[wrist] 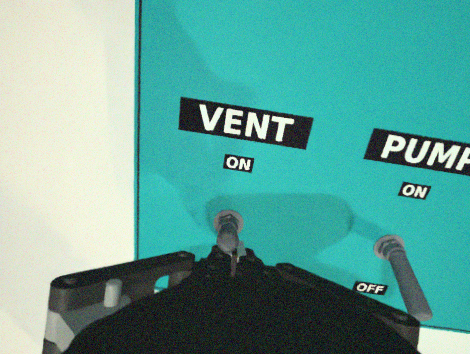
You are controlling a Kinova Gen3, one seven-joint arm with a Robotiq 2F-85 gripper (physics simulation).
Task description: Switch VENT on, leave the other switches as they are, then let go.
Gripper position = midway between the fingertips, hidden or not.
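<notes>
There's a pump switch [414,299] here, and you'd see my gripper [231,253] too.
</notes>
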